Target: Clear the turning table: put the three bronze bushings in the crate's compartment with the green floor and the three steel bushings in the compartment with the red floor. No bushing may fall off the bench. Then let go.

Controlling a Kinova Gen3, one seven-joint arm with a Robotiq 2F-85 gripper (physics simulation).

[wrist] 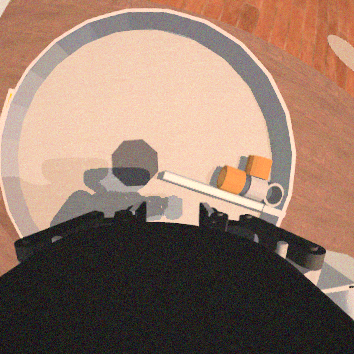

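Pixels of known places: gripper, fingertip midpoint: (pixel 172 211); arm's base, origin of the base link: (pixel 347 291).
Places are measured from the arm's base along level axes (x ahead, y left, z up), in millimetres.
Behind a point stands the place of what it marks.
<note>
The round turning table (pixel 145 75) @(z -33, x 481, y -254 mm) with its raised grey rim fills much of the wrist view. At its right side, close to the rim, two bronze bushings, a left one (pixel 232 180) @(z -2, x 337, y -148 mm) and a right one (pixel 259 167) @(z -3, x 307, y -173 mm), lie close together. Beside them is a pale steel bushing (pixel 256 190) @(z -2, x 302, y -144 mm) with a ring-shaped steel end (pixel 274 194) @(z -24, x 259, y -145 mm) at its right; I cannot tell whether these are one bushing or two. My gripper (pixel 172 211) @(z 37, x 400, y -104 mm) is open and empty above the table's near part, left of and below the bushings. The crate does not show in this view.
A pale straight bar (pixel 215 191) @(z -2, x 354, y -129 mm) runs from near the table's middle to the right rim, along the near side of the bushings. A dark octagonal patch (pixel 134 159) @(z -25, x 460, y -139 mm) marks the table near its middle. The wooden bench (pixel 320 145) @(z -86, x 134, y -266 mm) surrounds the rim. A grey angular object (pixel 339 278) @(z 30, x 114, y -50 mm) stands at lower right.
</note>
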